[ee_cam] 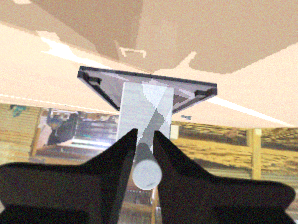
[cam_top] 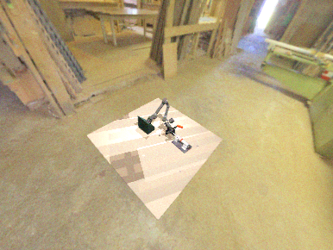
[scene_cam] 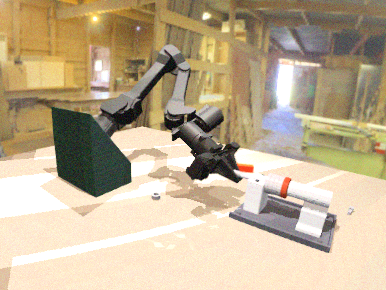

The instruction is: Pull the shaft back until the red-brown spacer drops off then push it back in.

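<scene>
Right now the thin shaft is 4 cm ahead of my gripper tip and 2 cm above it. Round my gripper tip: red-brown spacer (11 cm ahead, 2 cm above, 1 cm to the right).
</scene>
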